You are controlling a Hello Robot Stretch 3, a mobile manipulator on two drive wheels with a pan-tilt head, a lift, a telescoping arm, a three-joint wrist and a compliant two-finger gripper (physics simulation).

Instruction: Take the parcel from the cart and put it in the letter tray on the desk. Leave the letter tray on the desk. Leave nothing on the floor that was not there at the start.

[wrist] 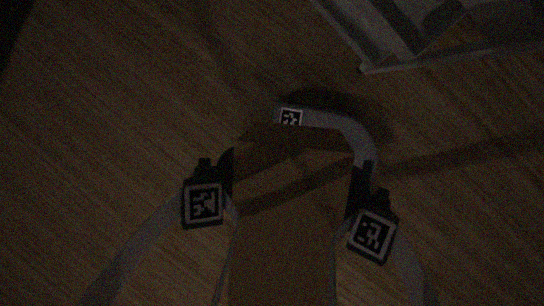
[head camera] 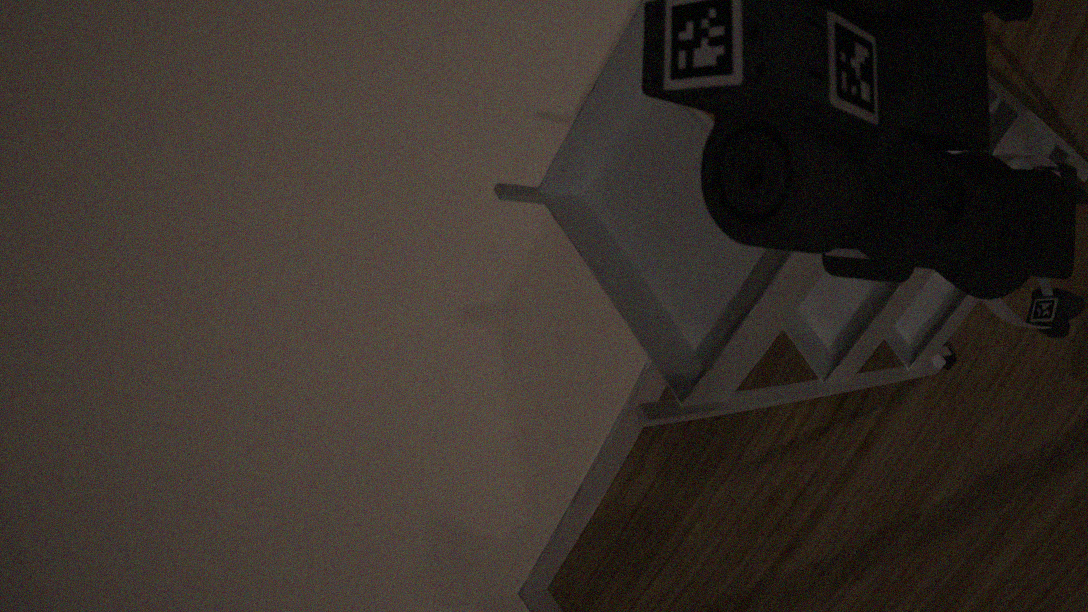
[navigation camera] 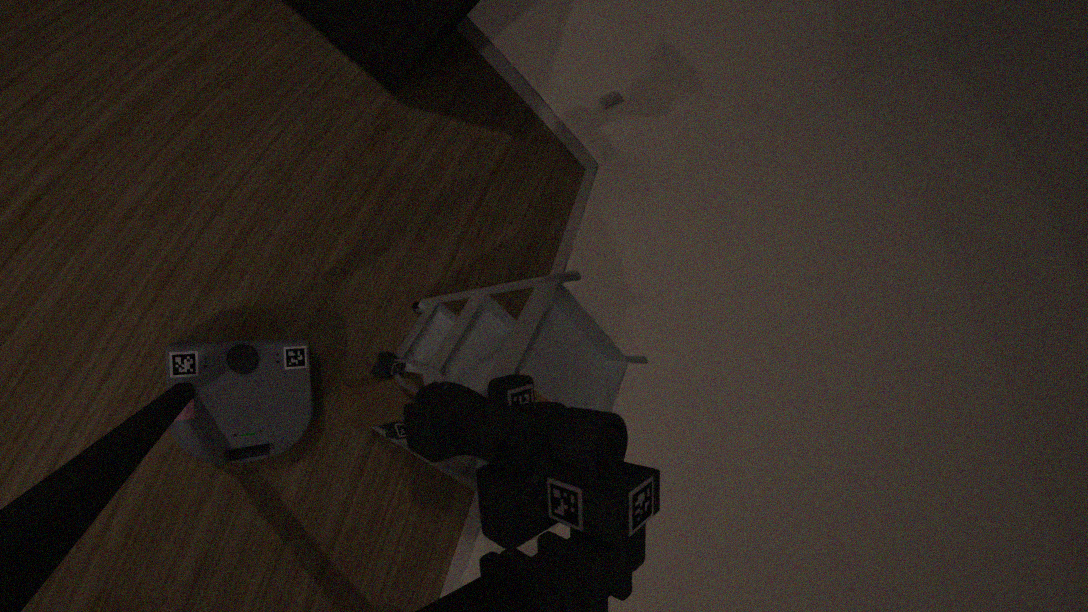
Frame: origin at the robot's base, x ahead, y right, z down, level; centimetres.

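Where they show: robot's base, origin of the base link: (navigation camera: pixel 242 357).
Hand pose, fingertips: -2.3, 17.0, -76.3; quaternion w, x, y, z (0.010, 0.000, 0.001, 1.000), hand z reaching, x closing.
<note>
Things, the pixels of their centre, and the offset from my fingertips, as dx, dy, dz. "spot": a spot on its surface instead.
- brown box, body centre: (wrist: pixel 288 214) (head camera: pixel 1072 249) (navigation camera: pixel 383 398) -0.1, -1.1, -2.9
- grey skirting strip, surface spot: (head camera: pixel 585 506) spot: +67.9, +131.2, +71.8
My gripper (navigation camera: pixel 391 398) (wrist: pixel 292 179) is shut on the parcel, a brown box (wrist: pixel 285 240) that fills the space between the fingers in the wrist view. In the head view the wrist covers most of the gripper, and one tagged fingertip shows at the right. The grey cart (head camera: pixel 608 281) (navigation camera: pixel 494 289) (wrist: pixel 367 68) has stacked shelves; my wrist hangs in front of part of it in the head and navigation views. In the wrist view the cart is at the upper right, apart from the parcel. The letter tray and the desk do not show.
My base (navigation camera: pixel 266 411) (wrist: pixel 335 120) stands on the wood floor beside the cart. A pale wall (head camera: pixel 266 304) (navigation camera: pixel 836 304) with a grey skirting strip (head camera: pixel 585 506) (navigation camera: pixel 582 213) runs behind the cart. A large dark object (navigation camera: pixel 388 38) is at the top of the navigation view.
</note>
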